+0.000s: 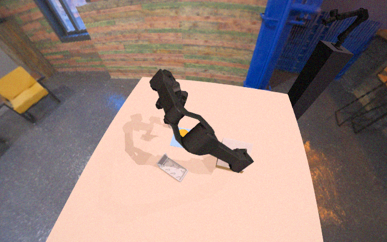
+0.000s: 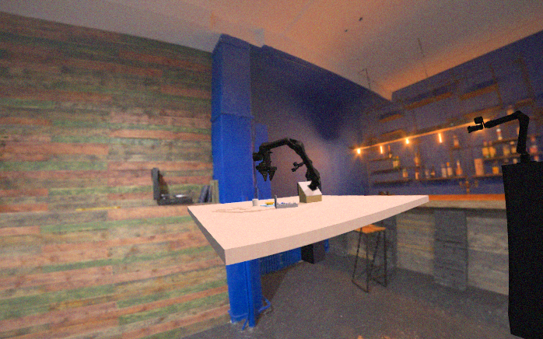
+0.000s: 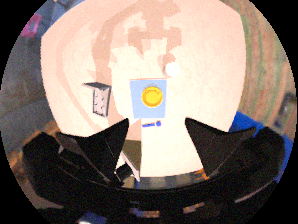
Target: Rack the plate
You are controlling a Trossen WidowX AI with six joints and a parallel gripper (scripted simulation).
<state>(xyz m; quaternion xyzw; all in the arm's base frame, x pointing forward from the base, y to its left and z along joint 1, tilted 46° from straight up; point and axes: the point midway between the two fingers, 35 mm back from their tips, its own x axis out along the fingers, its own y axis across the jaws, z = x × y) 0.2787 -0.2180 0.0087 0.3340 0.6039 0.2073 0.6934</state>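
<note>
The yellow plate is 160 mm below my gripper tip. Round my gripper tip: light blue mat: 20 mm behind, 20 mm to the left, 170 mm below; then small cup: 80 mm ahead, 70 mm to the right, 150 mm below; then blue utensil: 120 mm behind, 10 mm to the left, 170 mm below.
</note>
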